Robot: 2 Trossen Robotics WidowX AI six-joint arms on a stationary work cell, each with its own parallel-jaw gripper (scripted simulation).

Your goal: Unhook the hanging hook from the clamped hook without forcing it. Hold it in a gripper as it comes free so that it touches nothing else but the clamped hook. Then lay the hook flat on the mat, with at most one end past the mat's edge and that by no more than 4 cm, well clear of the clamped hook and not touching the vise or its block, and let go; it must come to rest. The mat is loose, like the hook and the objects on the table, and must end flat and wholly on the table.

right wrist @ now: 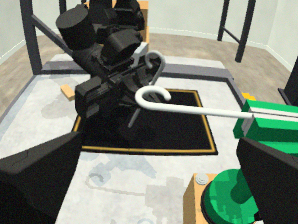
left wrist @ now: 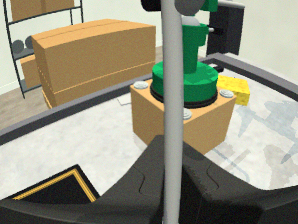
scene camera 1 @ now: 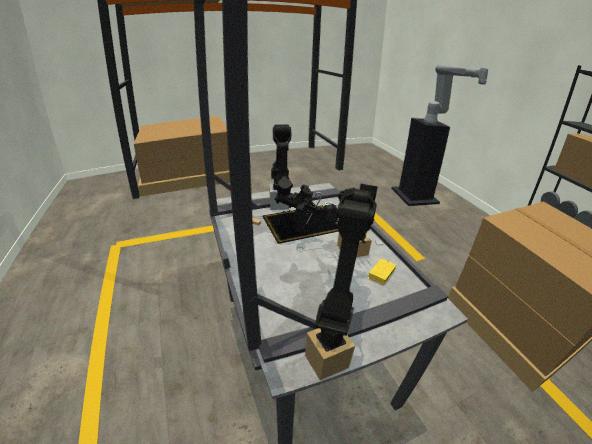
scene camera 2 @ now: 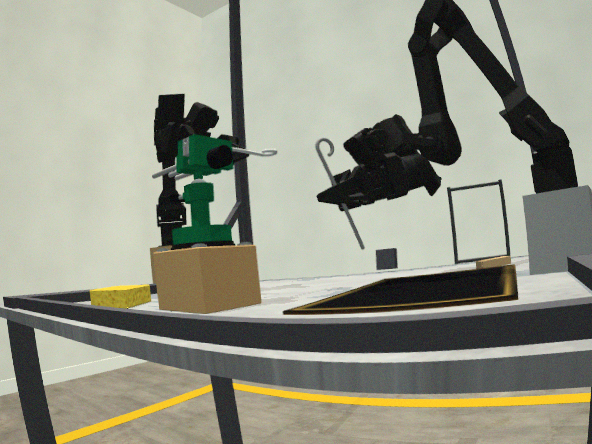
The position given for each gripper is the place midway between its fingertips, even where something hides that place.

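Black mat (scene camera 2: 493, 284), (right wrist: 165, 133), (left wrist: 71, 186), (scene camera 1: 285, 228). Yellow sponge (scene camera 2: 131, 297); out of frame in the right wrist view. Left gripper (scene camera 2: 318, 198), (right wrist: 161, 109), (left wrist: 164, 142). Right gripper (scene camera 2: 233, 150), (right wrist: 162, 144).
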